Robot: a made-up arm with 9 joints. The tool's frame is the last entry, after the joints. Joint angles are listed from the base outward.
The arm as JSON. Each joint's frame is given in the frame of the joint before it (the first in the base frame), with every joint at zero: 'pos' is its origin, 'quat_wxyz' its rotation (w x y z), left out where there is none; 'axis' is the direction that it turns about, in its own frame. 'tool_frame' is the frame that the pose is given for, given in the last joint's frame.
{
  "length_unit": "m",
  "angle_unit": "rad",
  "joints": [
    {
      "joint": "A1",
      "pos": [
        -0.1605,
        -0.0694,
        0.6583
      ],
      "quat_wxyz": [
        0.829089,
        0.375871,
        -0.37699,
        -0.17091
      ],
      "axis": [
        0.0,
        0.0,
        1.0
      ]
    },
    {
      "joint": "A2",
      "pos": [
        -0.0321,
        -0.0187,
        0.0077
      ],
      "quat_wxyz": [
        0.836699,
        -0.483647,
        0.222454,
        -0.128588
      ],
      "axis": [
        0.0,
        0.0,
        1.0
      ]
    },
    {
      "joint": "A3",
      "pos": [
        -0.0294,
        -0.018,
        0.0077
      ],
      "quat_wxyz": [
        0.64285,
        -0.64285,
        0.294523,
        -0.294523
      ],
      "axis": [
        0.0,
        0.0,
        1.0
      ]
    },
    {
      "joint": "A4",
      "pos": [
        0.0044,
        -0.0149,
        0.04
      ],
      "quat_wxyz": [
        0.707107,
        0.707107,
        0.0,
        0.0
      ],
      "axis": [
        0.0,
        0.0,
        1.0
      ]
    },
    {
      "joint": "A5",
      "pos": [
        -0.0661,
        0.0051,
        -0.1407
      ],
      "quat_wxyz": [
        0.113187,
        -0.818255,
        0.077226,
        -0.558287
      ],
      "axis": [
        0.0,
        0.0,
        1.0
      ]
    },
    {
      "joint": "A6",
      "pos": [
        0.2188,
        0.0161,
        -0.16
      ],
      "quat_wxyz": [
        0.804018,
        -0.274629,
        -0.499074,
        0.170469
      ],
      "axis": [
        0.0,
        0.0,
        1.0
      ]
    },
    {
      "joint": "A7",
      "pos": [
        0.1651,
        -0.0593,
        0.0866
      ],
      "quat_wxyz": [
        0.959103,
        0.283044,
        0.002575,
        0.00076
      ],
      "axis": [
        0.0,
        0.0,
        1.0
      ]
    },
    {
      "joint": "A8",
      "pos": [
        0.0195,
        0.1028,
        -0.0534
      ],
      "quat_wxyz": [
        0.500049,
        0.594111,
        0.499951,
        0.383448
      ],
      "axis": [
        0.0,
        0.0,
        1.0
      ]
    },
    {
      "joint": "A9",
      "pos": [
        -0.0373,
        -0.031,
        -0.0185
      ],
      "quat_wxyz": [
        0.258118,
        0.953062,
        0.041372,
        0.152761
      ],
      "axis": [
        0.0,
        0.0,
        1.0
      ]
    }
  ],
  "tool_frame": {
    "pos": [
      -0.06,
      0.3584,
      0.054
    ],
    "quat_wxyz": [
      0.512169,
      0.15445,
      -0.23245,
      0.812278
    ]
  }
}
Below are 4 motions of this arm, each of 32 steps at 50 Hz.
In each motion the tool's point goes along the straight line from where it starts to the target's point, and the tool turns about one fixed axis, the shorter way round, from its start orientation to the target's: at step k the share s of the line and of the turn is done. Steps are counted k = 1, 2, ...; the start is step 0. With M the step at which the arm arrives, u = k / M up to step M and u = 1 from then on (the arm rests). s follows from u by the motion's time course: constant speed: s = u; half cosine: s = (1 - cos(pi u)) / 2; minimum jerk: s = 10 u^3 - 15 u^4 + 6 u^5.
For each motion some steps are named. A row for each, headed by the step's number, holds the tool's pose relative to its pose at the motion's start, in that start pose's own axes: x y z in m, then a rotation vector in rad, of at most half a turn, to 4 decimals.
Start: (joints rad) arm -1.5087 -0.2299 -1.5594 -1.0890 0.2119 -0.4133 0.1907 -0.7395 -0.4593
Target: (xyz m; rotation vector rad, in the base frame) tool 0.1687 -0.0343 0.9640 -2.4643 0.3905 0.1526
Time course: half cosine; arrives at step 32
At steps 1, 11, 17, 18, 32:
1: 0.0001 0.0009 0.0001 0.0017 -0.0007 0.0017
11: 0.0117 0.0960 0.0055 0.1850 -0.0802 0.1897
17: 0.0242 0.1994 0.0115 0.3843 -0.1666 0.3940
18: 0.0264 0.2170 0.0125 0.4183 -0.1813 0.4288
32: 0.0441 0.3631 0.0210 0.7001 -0.3034 0.7176

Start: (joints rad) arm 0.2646 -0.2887 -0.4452 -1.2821 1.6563 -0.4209 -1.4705 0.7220 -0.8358
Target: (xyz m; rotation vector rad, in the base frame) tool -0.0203 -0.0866 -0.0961 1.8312 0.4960 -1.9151
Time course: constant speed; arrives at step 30
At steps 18, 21, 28, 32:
18: -0.0617 0.1866 0.1756 0.8276 -0.0026 0.3125
21: -0.0720 0.2177 0.2048 0.9655 -0.0030 0.3646
28: -0.0960 0.2903 0.2731 1.2874 -0.0040 0.4861
32: -0.1028 0.3110 0.2926 1.3793 -0.0043 0.5208

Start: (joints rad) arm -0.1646 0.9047 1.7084 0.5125 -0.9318 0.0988 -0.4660 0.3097 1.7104
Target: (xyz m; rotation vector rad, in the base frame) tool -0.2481 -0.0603 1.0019 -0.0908 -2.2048 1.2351
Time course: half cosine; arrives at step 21
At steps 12, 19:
12: 0.0652 0.0839 -0.0119 -0.0170 0.0489 0.3820
19: 0.1042 0.1342 -0.0190 -0.0273 0.0782 0.6111

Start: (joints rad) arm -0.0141 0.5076 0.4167 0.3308 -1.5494 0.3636 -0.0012 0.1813 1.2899
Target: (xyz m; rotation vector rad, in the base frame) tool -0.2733 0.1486 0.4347 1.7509 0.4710 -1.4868
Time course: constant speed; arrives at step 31
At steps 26, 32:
26: -0.0173 0.3297 0.1360 -0.4969 0.0464 1.2137
32: -0.0206 0.3931 0.1621 -0.5925 0.0553 1.4472

